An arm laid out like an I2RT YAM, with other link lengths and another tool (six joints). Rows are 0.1 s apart.
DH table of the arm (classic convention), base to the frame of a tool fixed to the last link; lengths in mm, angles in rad. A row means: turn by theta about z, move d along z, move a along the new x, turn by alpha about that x. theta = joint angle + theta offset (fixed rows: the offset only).
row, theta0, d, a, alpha
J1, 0, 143, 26.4, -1.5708
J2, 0, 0, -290.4, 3.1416
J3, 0.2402, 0, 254.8, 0
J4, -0.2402, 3.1, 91, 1.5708
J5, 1.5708, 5.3, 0, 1.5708
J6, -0.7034, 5, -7.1, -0.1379
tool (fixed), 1.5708, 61, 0, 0
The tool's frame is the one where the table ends.
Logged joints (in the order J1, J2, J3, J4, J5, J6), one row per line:
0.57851, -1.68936, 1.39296, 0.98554, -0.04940, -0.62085
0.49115, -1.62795, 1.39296, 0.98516, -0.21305, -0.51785
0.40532, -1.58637, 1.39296, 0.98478, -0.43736, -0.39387
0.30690, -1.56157, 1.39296, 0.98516, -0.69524, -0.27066
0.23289, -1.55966, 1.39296, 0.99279, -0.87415, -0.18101
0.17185, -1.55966, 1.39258, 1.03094, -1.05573, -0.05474
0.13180, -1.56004, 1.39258, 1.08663, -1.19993, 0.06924
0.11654, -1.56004, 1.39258, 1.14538, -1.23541, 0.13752
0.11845, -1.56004, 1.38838, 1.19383, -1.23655, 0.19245
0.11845, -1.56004, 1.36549, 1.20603, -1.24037, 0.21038
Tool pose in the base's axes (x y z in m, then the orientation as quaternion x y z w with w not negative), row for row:
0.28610, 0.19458, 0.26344, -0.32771, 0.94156, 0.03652, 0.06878
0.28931, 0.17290, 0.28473, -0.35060, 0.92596, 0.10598, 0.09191
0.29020, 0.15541, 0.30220, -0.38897, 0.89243, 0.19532, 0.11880
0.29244, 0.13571, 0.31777, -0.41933, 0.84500, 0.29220, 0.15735
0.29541, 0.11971, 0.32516, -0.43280, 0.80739, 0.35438, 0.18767
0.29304, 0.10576, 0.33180, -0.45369, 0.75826, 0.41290, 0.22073
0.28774, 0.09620, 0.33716, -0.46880, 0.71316, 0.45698, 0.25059
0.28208, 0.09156, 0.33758, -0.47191, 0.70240, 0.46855, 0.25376
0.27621, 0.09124, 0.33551, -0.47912, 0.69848, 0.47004, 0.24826
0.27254, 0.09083, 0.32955, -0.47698, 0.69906, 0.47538, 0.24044
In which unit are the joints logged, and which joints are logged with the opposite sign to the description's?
The joints are logged in radians. Opposite sign: J2, J4, J6.
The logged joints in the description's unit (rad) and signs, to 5 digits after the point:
0.57851, 1.68936, 1.39296, -0.98554, -0.04940, 0.62085
0.49115, 1.62795, 1.39296, -0.98516, -0.21305, 0.51785
0.40532, 1.58637, 1.39296, -0.98478, -0.43736, 0.39387
0.30690, 1.56157, 1.39296, -0.98516, -0.69524, 0.27066
0.23289, 1.55966, 1.39296, -0.99279, -0.87415, 0.18101
0.17185, 1.55966, 1.39258, -1.03094, -1.05573, 0.05474
0.13180, 1.56004, 1.39258, -1.08663, -1.19993, -0.06924
0.11654, 1.56004, 1.39258, -1.14538, -1.23541, -0.13752
0.11845, 1.56004, 1.38838, -1.19383, -1.23655, -0.19245
0.11845, 1.56004, 1.36549, -1.20603, -1.24037, -0.21038

